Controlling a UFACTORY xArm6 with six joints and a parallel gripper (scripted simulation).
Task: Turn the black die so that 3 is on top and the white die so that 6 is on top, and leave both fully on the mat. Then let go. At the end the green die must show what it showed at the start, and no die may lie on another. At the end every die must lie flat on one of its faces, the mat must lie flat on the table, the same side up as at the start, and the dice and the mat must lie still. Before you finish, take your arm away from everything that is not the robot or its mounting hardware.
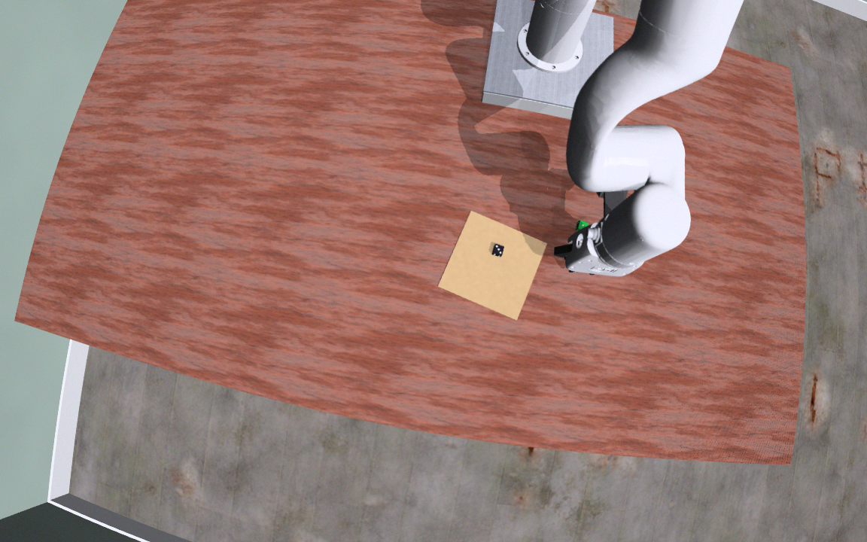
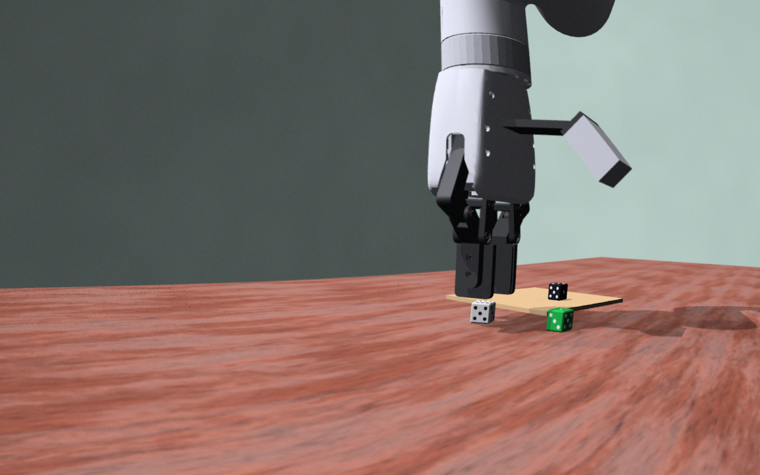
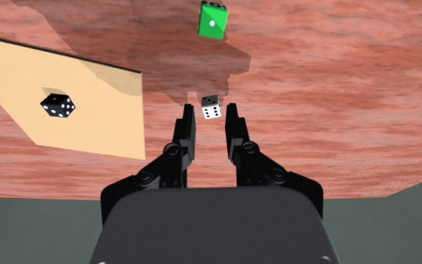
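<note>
Now: hand 3 cm above the white die. The rest, counted from my hand: green die (7 cm behind, 3 cm below, 1 cm to the left); tan mat (15 cm to the right, 4 cm below); black die (14 cm to the right, 3 cm below, 2 cm behind).
</note>
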